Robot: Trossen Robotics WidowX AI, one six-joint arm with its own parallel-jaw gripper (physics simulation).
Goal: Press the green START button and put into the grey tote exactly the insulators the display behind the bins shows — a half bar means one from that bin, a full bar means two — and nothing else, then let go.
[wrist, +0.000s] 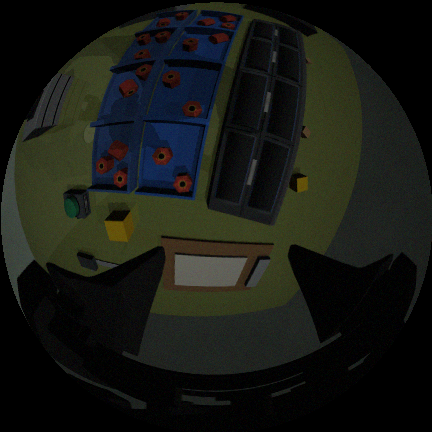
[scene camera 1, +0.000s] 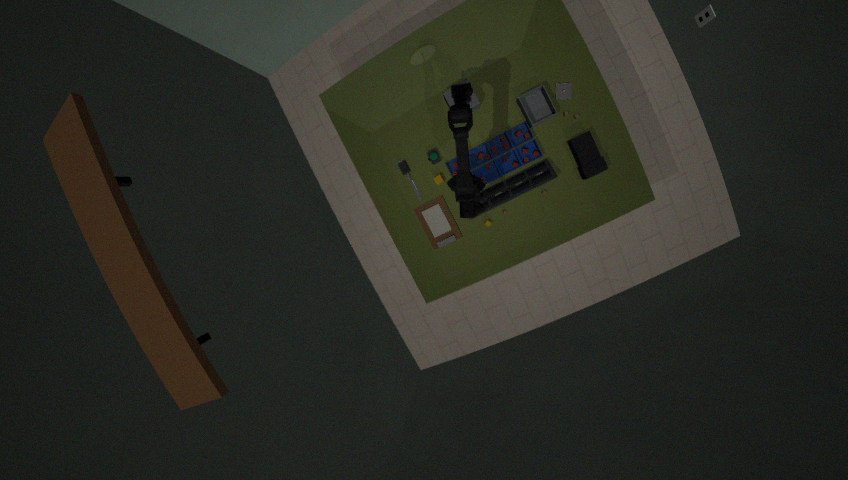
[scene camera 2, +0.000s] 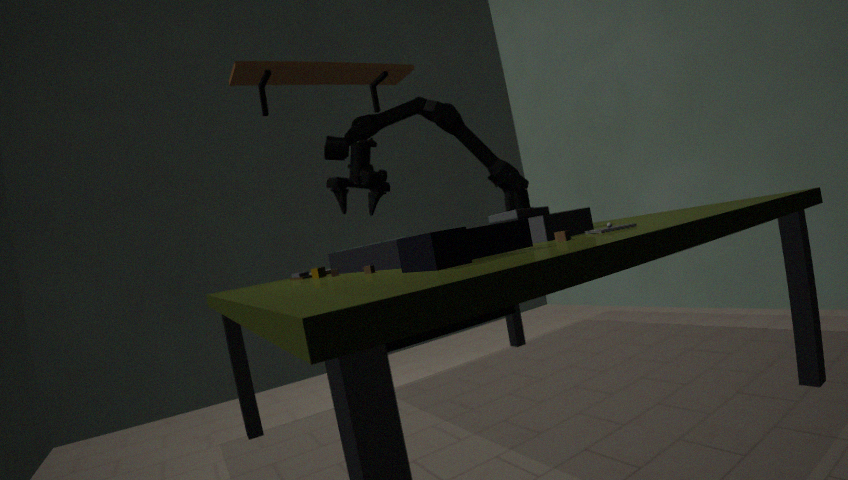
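Pixels of known places: gripper, fingertip midpoint: point(wrist: 229, 253) point(scene camera 2: 358, 214); arm's base, link origin: point(scene camera 2: 519, 211).
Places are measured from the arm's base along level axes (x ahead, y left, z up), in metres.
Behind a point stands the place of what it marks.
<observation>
My gripper point(scene camera 1: 467, 191) {x 0.456, y -0.128, z 0.072 m} point(scene camera 2: 357, 212) {x 0.456, y -0.128, z 0.072 m} point(wrist: 229, 253) {x 0.456, y -0.128, z 0.072 m} is open and empty, high above the near end of the blue bins point(scene camera 1: 489, 173) point(wrist: 172, 135). Its fingertips are hidden in scene camera 1. The bins form two rows; red insulators point(scene camera 1: 480, 155) point(wrist: 171, 78) lie in them, some bins holding two, some three. The dark display point(scene camera 1: 523, 183) point(wrist: 235, 165) stands beside the bins, with short pale strips along its middle; I cannot tell any bar lengths. The green START button point(scene camera 1: 433, 156) {x 0.212, y -0.218, z -0.043 m} point(wrist: 71, 206) {x 0.220, y -0.211, z -0.045 m} sits on a dark box. The grey tote point(scene camera 1: 537, 105) {x 0.128, y 0.333, z -0.078 m} is at the far end of the bins and looks empty.
Yellow cubes point(scene camera 1: 439, 178) {x 0.324, y -0.222, z -0.045 m} point(wrist: 119, 226) {x 0.336, y -0.217, z -0.045 m} point(wrist: 299, 183) {x 0.600, y -0.059, z -0.057 m} lie near the button and behind the display. A wood-framed white board point(scene camera 1: 426, 221) {x 0.510, y -0.355, z -0.072 m} point(wrist: 215, 243) {x 0.509, y -0.225, z -0.078 m} and a long-handled tool point(scene camera 1: 404, 167) {x 0.213, y -0.377, z -0.065 m} point(wrist: 87, 261) {x 0.223, y -0.371, z -0.064 m} lie nearby. A black box point(scene camera 1: 587, 155) {x 0.425, y 0.478, z -0.032 m} and a pale square plate point(scene camera 1: 563, 91) {x 0.102, y 0.468, z -0.071 m} are beyond the bins.
</observation>
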